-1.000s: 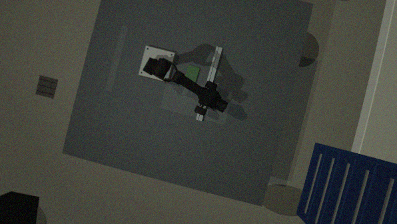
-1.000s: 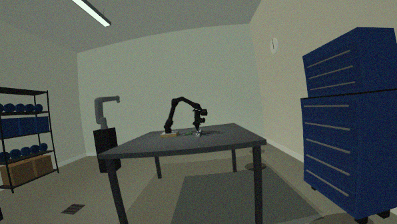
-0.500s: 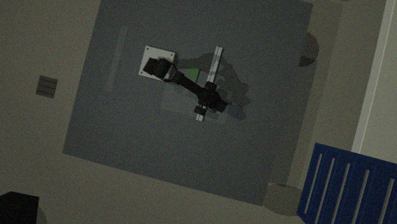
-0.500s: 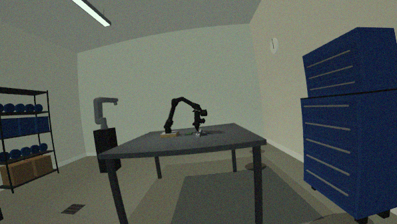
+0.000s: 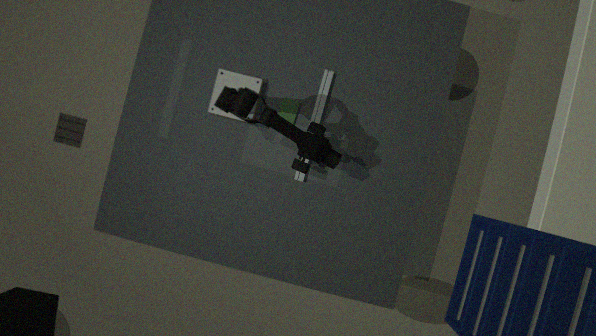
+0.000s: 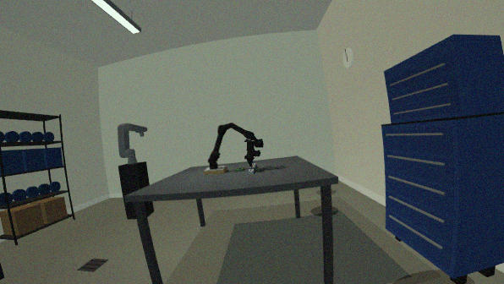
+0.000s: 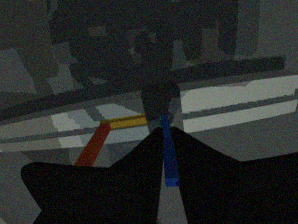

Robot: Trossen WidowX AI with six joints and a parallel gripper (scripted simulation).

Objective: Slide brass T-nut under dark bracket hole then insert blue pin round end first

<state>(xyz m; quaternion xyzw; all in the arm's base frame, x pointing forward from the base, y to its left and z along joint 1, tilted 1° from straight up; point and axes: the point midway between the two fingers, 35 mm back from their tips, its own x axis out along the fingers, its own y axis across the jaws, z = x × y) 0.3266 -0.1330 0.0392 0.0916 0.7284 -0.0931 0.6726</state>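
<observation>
Right now the blue pin is right at my gripper tip. Also, from my gripper tip: brass T-nut 2 cm to the left, 1 cm ahead, 1 cm above; green tray 11 cm to the left, 11 cm behind, 3 cm below.
</observation>
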